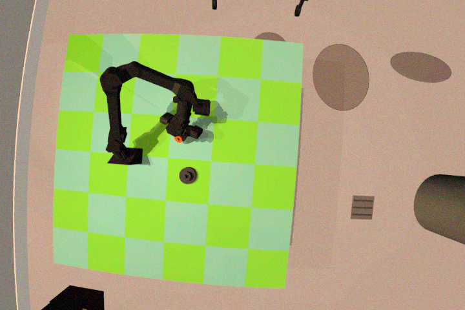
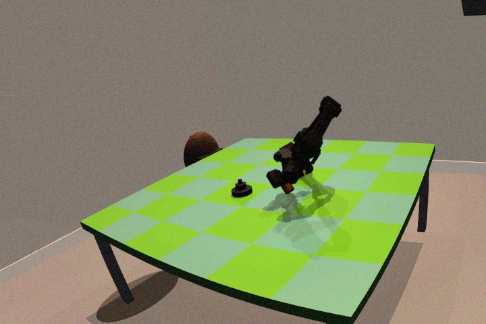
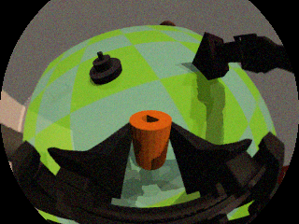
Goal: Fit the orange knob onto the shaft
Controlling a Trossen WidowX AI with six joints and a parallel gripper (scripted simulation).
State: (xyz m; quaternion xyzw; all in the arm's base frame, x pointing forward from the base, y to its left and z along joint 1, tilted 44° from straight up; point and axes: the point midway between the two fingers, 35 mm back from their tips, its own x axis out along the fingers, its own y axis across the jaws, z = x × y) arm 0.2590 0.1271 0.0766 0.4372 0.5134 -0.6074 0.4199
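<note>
The orange knob is 2 cm to the left of my gripper tip. The rest, counted from my gripper tip: dark round pedestal: 17 cm to the right, 6 cm ahead, 1 cm below.
</note>
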